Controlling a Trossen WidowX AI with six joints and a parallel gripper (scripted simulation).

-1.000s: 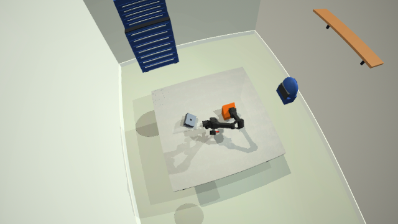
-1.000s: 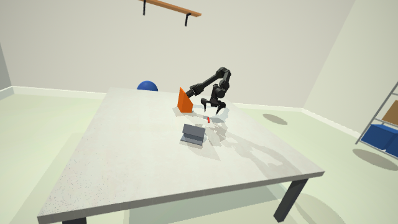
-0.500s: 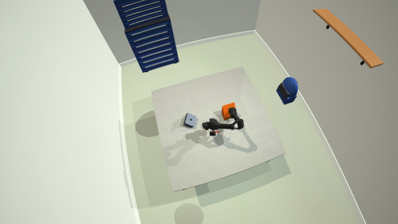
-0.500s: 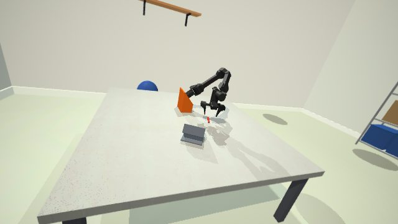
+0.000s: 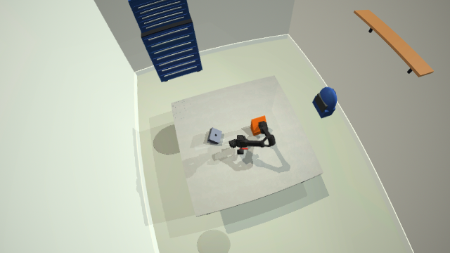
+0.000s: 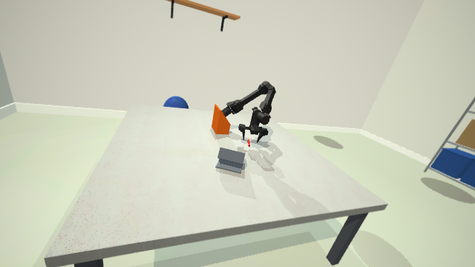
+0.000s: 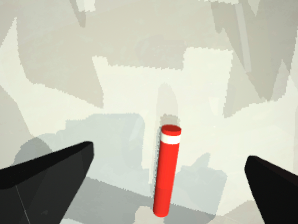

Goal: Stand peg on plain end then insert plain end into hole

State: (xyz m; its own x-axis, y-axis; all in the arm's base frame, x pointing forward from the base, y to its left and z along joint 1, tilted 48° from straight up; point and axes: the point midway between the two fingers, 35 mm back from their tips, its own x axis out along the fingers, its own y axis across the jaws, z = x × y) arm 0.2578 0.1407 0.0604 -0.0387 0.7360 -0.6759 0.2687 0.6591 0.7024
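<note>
My gripper tip is 2 cm past the red peg and 3 cm above it. Round my gripper tip: grey sloped panel (21 cm ahead, 19 cm to the right, 1 cm above).
</note>
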